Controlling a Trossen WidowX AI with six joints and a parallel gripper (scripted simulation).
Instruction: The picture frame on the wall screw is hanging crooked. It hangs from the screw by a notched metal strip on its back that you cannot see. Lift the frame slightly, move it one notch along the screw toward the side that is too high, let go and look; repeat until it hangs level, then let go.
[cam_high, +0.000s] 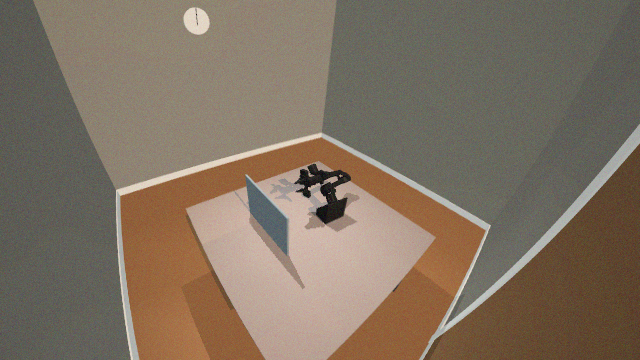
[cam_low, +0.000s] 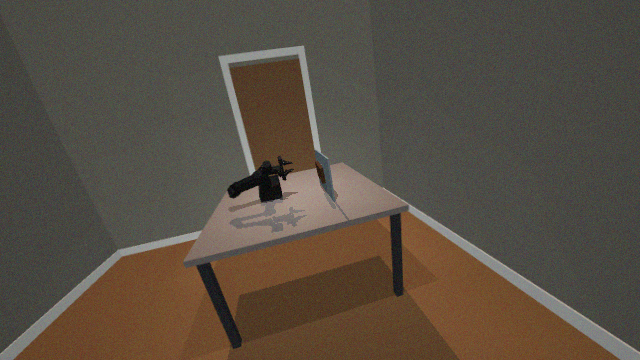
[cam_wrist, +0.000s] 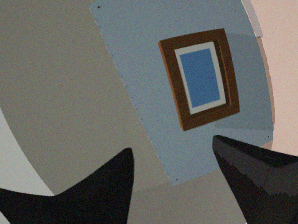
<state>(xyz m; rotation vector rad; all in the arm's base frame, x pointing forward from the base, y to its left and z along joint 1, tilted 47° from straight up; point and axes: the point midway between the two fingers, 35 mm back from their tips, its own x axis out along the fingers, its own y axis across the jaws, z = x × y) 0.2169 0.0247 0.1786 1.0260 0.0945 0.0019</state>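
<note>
Right now the picture frame is 20 cm ahead of my gripper tip, 9 cm below it and 2 cm to the left of it. Also, from my gripper tip: wall panel (21 cm ahead, 10 cm below, 2 cm to the left).
</note>
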